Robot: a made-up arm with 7 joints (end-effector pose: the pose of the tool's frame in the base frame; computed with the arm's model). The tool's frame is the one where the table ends. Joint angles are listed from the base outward.
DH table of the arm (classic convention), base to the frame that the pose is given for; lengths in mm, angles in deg. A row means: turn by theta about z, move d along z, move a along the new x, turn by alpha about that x. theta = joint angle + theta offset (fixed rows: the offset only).
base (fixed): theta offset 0  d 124  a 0  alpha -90
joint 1: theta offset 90  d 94  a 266  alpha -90
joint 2: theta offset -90  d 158  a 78  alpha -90
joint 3: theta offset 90  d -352  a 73  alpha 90
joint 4: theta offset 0  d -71  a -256  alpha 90
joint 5: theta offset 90  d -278  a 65  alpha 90
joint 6: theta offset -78.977  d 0  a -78.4  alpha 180
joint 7: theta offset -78.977  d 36  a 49  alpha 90
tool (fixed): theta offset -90  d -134  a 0  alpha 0
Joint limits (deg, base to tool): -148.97..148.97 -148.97..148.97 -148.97..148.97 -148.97..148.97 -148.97..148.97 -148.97..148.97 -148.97..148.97
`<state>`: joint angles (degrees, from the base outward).
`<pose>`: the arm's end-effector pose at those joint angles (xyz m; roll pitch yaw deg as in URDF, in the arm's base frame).
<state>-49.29 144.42 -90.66 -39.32 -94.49 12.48 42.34</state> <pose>0.1582 -0.0956 -0.1748 -135.80 -53.24 1.06</pose>
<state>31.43 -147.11 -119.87 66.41 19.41 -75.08 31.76</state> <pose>-0.3491 -0.0898 -0.5536 -123.79 -70.49 86.91</pose>
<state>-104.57 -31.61 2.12 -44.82 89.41 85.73 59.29</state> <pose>0.4263 0.1541 0.1692 -120.76 5.19 121.74</pose>
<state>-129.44 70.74 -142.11 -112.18 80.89 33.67 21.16</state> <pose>0.8339 0.4002 0.1465 3.43 72.17 -154.73</pose>
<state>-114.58 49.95 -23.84 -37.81 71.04 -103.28 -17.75</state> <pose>0.3270 0.0325 0.2049 130.74 -6.95 51.41</pose>
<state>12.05 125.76 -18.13 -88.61 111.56 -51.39 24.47</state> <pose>0.1328 0.1240 -0.3159 -14.35 25.28 -115.96</pose>
